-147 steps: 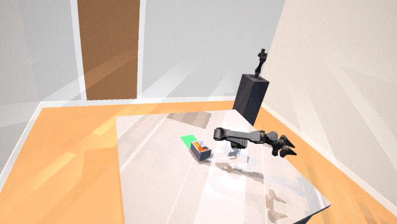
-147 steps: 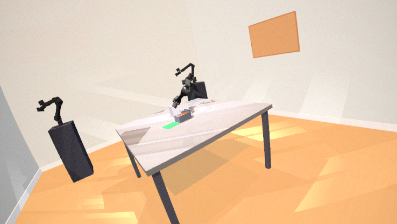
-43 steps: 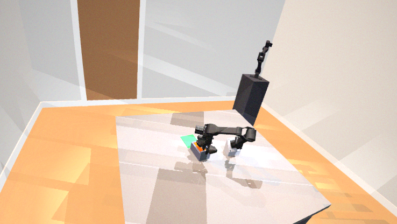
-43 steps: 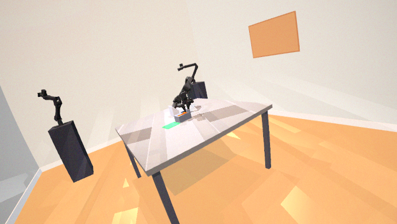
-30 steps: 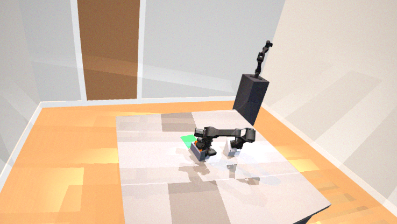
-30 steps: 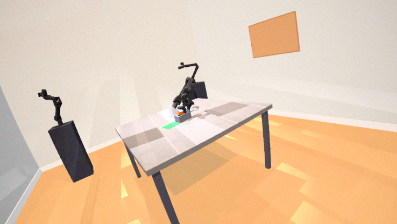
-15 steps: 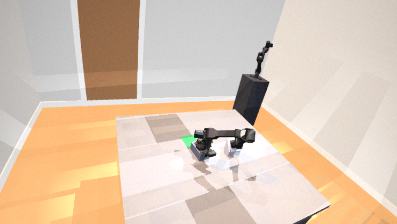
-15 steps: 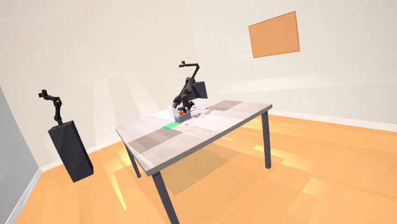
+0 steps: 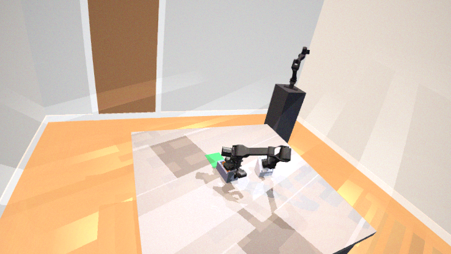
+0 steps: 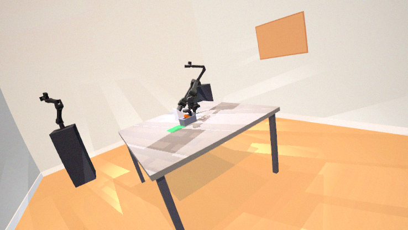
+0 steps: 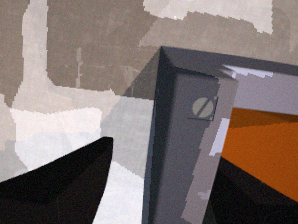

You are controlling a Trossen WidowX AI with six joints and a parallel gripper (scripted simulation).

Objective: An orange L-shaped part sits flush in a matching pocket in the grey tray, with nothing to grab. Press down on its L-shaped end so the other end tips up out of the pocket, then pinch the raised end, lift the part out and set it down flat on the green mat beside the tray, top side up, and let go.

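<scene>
Now: the orange part 5 cm to the right of my gripper tip. Round my gripper tip: green mat 3 cm ahead, 23 cm to the right, 6 cm below.
</scene>
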